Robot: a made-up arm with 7 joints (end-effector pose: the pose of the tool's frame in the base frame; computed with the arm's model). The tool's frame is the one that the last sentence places.
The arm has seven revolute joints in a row. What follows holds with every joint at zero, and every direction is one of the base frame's.
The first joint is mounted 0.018 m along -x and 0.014 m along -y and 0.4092 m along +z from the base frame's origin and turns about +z.
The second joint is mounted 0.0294 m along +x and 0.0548 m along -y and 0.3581 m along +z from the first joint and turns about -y.
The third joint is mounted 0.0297 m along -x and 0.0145 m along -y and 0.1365 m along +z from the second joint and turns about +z.
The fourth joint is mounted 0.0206 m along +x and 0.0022 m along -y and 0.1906 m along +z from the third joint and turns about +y.
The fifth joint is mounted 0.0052 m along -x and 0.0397 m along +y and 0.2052 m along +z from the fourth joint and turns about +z.
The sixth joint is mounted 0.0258 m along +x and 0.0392 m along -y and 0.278 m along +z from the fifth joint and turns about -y.
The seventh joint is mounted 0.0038 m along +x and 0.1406 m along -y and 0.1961 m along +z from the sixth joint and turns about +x.
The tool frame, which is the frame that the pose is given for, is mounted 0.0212 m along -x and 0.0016 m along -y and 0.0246 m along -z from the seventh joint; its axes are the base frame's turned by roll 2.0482, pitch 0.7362 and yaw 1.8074 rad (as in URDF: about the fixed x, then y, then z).
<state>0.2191 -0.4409 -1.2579 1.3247 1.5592 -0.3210 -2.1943</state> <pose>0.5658 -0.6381 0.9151 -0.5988 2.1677 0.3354</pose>
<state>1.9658 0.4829 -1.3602 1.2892 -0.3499 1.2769 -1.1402</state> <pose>0.6008 -0.0987 1.3613 -0.2845 1.6021 -0.0417</pose>
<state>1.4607 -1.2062 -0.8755 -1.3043 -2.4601 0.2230 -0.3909</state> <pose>-0.5285 0.3476 1.1694 1.4380 0.2774 -0.2349</pose>
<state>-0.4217 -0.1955 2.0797 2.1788 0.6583 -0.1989 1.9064</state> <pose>-0.0613 0.4471 0.6449 -1.2403 -1.7118 1.5295</pose>
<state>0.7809 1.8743 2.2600 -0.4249 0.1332 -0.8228 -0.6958</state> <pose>-0.6410 -0.6966 0.6059 -1.6427 -0.6271 -0.3766</pose>
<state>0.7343 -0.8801 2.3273 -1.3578 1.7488 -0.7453 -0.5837</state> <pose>0.8646 -0.0422 1.0038 -0.6735 -0.6437 2.3093</pose>
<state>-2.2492 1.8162 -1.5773 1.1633 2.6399 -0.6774 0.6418</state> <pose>-0.1474 0.8736 0.8222 0.3811 1.4282 -0.3894</pose>
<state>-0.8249 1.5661 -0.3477 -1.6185 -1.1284 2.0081 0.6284</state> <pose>0.0284 0.1259 0.4247 1.5191 2.5258 0.7211</pose>
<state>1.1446 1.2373 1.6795 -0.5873 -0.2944 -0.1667 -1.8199</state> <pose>0.0625 -0.8729 1.2272 -0.4463 -0.8167 0.8164</pose>
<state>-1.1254 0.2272 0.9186 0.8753 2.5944 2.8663 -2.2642</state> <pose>0.2147 0.1733 1.1729 1.8123 1.2374 0.1952</pose>
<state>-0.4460 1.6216 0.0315 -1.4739 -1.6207 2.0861 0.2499</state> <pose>-0.1097 0.1185 0.3457 -0.1948 3.1108 0.2055</pose>
